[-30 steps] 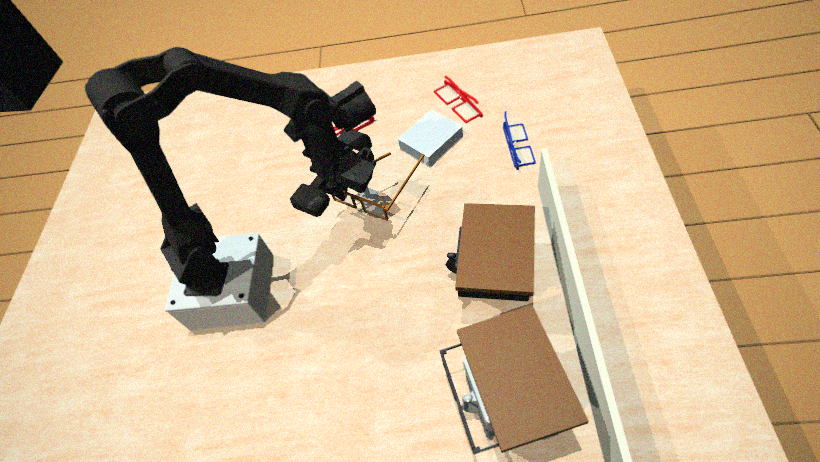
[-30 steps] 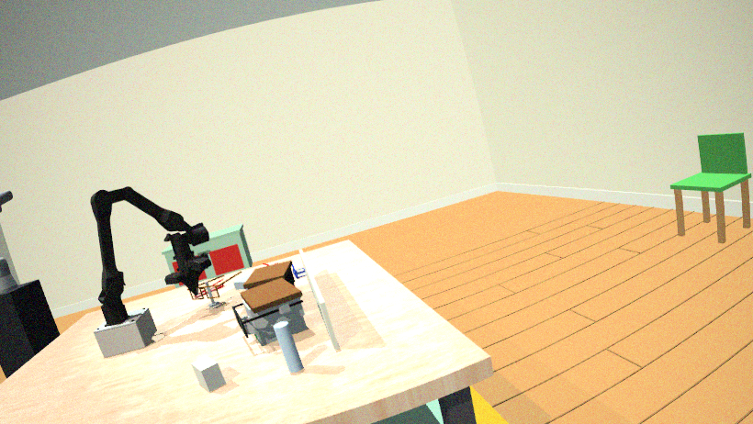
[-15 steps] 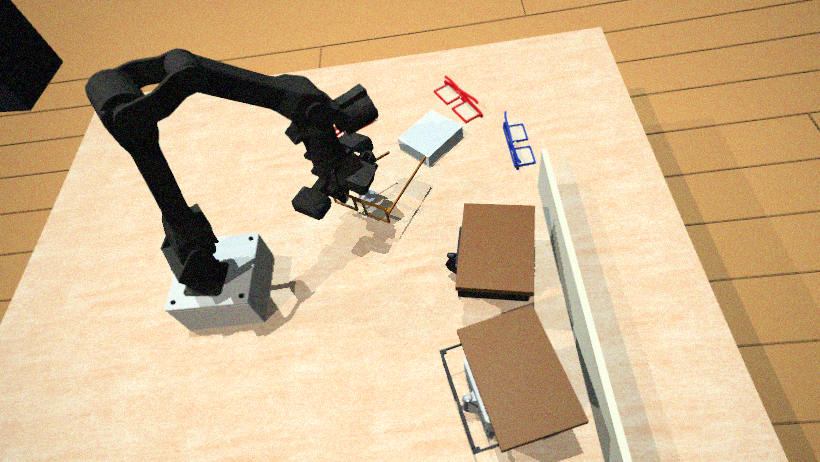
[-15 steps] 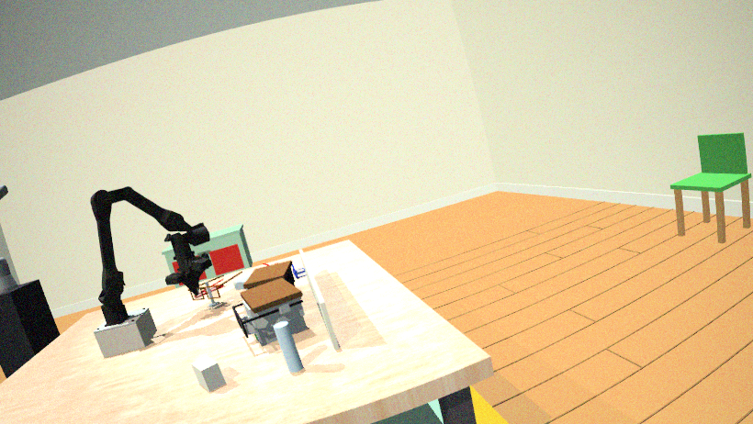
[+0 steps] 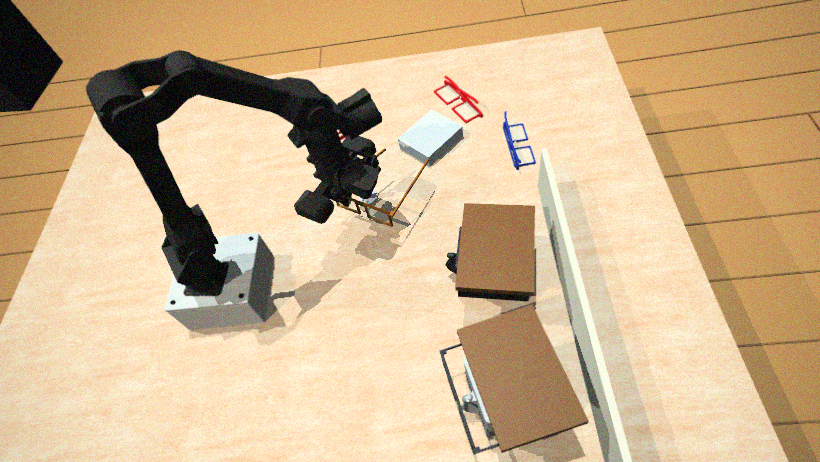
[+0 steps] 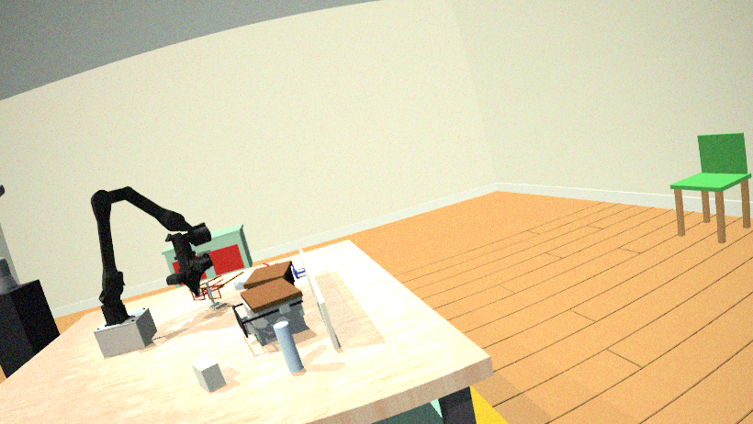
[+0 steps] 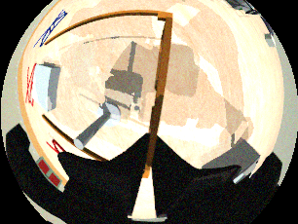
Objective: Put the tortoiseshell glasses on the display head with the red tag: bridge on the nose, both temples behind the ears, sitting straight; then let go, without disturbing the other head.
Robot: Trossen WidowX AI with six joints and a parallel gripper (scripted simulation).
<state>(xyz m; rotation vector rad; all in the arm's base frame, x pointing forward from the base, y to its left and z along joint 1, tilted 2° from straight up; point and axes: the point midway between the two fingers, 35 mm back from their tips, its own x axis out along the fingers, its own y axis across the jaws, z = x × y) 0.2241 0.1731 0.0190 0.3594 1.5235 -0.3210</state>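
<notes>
The white peg lies 6 cm to the left of my gripper tip, 4 cm below it and 2 cm ahead of it. The rest, counted from my gripper tip: pale blue cylinder 56 cm to the right, 35 cm ahead, 1 cm below; white cube 55 cm to the right, 16 cm ahead, 3 cm below; long white board 40 cm ahead, 22 cm to the right, 1 cm below.
</notes>
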